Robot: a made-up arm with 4 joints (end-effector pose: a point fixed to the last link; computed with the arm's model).
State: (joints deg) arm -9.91 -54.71 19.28 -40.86
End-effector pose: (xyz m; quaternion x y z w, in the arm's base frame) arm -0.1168 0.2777 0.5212 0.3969 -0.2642 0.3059 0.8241
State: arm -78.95 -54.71 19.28 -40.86
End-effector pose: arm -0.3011 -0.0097 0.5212 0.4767 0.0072 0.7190 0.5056
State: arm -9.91 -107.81 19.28 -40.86
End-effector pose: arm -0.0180 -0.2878 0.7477 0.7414 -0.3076 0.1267 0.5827
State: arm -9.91 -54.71 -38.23 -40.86
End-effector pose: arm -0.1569 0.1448 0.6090 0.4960 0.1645 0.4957 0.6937
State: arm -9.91 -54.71 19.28 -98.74
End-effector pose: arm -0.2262 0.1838 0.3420 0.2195 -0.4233 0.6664 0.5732
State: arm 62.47 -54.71 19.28 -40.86
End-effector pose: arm 0.2294 0.1954 0.5212 0.1643 -0.4476 -0.2397 0.8457
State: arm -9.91 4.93 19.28 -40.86
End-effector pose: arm -0.1415 0.4195 -0.1501 -0.0855 -0.1499 0.4288 0.8868
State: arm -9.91 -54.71 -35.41 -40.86
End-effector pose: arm -0.1588 0.1514 0.6041 0.4939 0.1435 0.4890 0.7045
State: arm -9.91 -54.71 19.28 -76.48
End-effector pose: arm -0.2088 0.2310 0.4187 0.2971 -0.3729 0.5433 0.6910
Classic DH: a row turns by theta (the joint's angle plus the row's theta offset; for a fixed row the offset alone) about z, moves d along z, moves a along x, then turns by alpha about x. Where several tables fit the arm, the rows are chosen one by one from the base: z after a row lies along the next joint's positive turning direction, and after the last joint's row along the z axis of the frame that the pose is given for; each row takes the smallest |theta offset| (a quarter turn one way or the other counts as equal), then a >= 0, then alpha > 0; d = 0 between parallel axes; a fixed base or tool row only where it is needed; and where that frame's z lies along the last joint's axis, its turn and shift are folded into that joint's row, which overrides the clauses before.
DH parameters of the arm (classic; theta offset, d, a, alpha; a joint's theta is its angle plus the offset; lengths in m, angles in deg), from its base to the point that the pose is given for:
base (fixed): 0 0 0 180
joint 1: 90 -0.06 0.22 -90
joint 2: -90 -0.04 0.02 -90
joint 3: -90 -0.46 0.04 -90
joint 4: -75.38 0 -0.2377 180
tool (fixed): 104.62 -0.09 0 0

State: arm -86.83 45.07 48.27 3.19
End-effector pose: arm -0.2179 0.1412 -0.4651 0.0198 -0.5144 0.6788 0.5237
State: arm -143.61 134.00 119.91 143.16
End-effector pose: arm 0.1254 0.3271 -0.1599 0.5717 -0.0034 0.7976 0.1925
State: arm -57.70 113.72 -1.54 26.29
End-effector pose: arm 0.5728 -0.1809 -0.4801 -0.6272 -0.5547 0.1371 0.5293
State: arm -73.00 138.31 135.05 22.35
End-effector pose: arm 0.6094 -0.1542 -0.4592 -0.0025 0.4855 -0.8388 0.2464
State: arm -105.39 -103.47 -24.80 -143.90
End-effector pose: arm 0.3277 -0.1184 0.3628 -0.7678 0.1273 -0.4018 0.4826
